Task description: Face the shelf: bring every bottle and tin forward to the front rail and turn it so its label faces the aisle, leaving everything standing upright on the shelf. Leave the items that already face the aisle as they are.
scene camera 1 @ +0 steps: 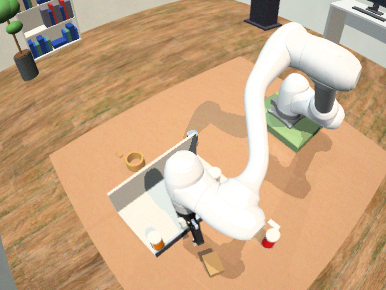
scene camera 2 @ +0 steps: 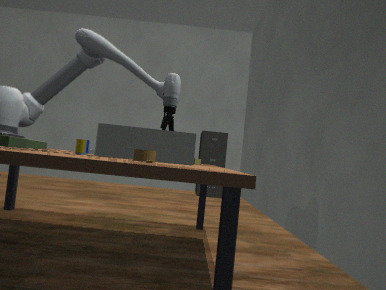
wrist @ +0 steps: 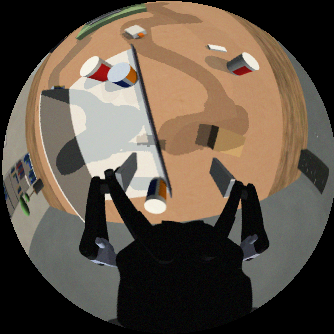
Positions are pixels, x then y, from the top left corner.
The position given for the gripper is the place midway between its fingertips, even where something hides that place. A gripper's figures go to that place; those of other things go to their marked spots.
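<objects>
The gripper (wrist: 174,162) is 0.19 m from the lens. A cardboard box (wrist: 219,139) is 0.28 m from the lens. The marked spots on the cardboard box and a white shelf tray (wrist: 109,121) are 0.29 m apart, and the white shelf tray is 0.33 m from the lens.
</objects>
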